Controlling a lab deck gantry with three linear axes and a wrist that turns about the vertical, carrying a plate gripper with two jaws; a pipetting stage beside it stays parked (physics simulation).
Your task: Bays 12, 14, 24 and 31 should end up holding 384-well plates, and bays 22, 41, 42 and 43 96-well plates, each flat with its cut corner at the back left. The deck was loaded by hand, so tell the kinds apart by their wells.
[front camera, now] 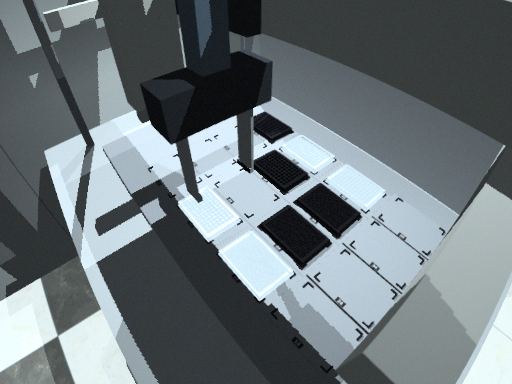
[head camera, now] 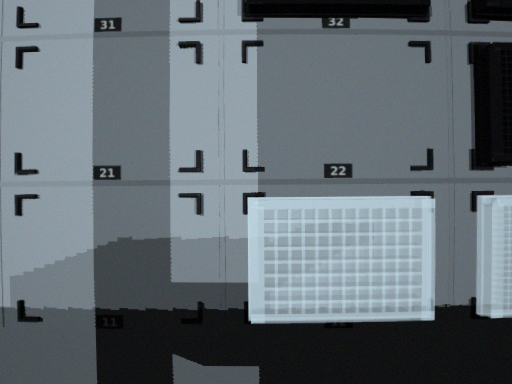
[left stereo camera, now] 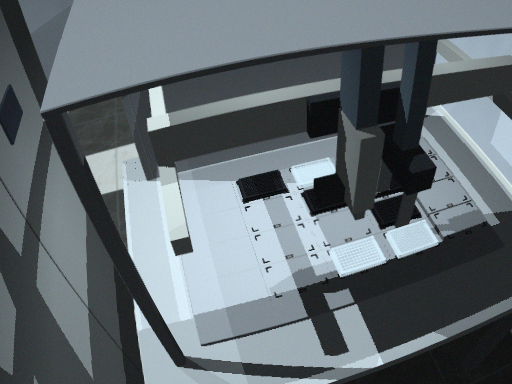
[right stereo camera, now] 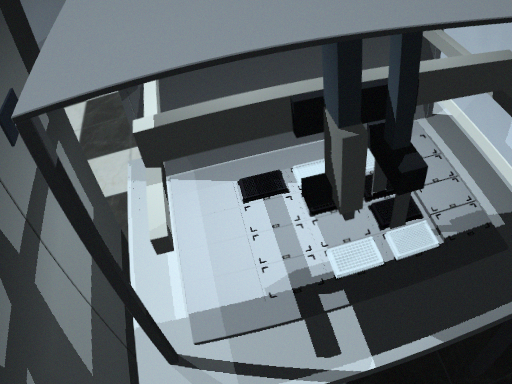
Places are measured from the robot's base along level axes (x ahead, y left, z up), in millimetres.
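Where they show: gripper, between the fingertips: (front camera: 221, 180) (left stereo camera: 391, 208) (right stereo camera: 387, 209); robot's base, origin of its link: (front camera: 149, 169) (head camera: 24, 316) (left stereo camera: 276, 296) (right stereo camera: 271, 296).
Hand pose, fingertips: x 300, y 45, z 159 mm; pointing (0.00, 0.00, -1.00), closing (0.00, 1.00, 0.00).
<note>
Things, the pixels of their top centre, and the offset from my fingertips. "spot": a spot on its surface instead.
- white 96-well plate, centre of its top: (head camera: 343, 261) (front camera: 207, 209) (right stereo camera: 355, 255) (left stereo camera: 358, 254) dz -145, dx -72, dy -2 mm
- Bay 22, a spot on its surface: (head camera: 337, 105) (front camera: 246, 191) spot: dz -159, dx -72, dy +105 mm
- bay 31, a spot on its surface: (head camera: 65, 10) spot: dz -159, dx -268, dy +178 mm
- white 384-well plate, centre of its top: (front camera: 255, 260) (right stereo camera: 412, 237) (left stereo camera: 412, 236) dz -145, dx +92, dy -2 mm
- black 96-well plate, centre of its top: (front camera: 279, 167) (right stereo camera: 328, 195) (left stereo camera: 328, 195) dz -145, dx -72, dy +212 mm
- Bay 21, a spot on its surface: (head camera: 55, 110) spot: dz -159, dx -274, dy +105 mm
- bay 11, a spot on its surface: (head camera: 55, 225) spot: dz -159, dx -275, dy +22 mm
My gripper (front camera: 222, 183) (left stereo camera: 392, 207) (right stereo camera: 390, 209) is open and empty, hanging above the deck. A white 96-well plate (front camera: 212, 217) (head camera: 342, 261) (left stereo camera: 357, 256) (right stereo camera: 355, 257) lies flat in bay 12; its cut corner is unclear. Bay 22 (front camera: 242, 192) (head camera: 337, 105) is empty, as is bay 31 (head camera: 65, 10). A white 384-well plate (front camera: 256, 264) (left stereo camera: 412, 239) is in bay 13. Black 384-well plates (front camera: 295, 235) (front camera: 327, 209) (front camera: 271, 126) are in bays 23, 33 and 41. A black 96-well plate (front camera: 281, 170) is in bay 32. White 96-well plates (front camera: 307, 152) (front camera: 355, 185) are in bays 42 and 43.
The pipetting stage (left stereo camera: 360, 170) (right stereo camera: 345, 170) stands beside my gripper and hides part of the back bays in the stereo views. Bay 21 (head camera: 55, 110) and bay 11 (head camera: 55, 225) hold no plate. Neither do the four bays at the deck's right.
</note>
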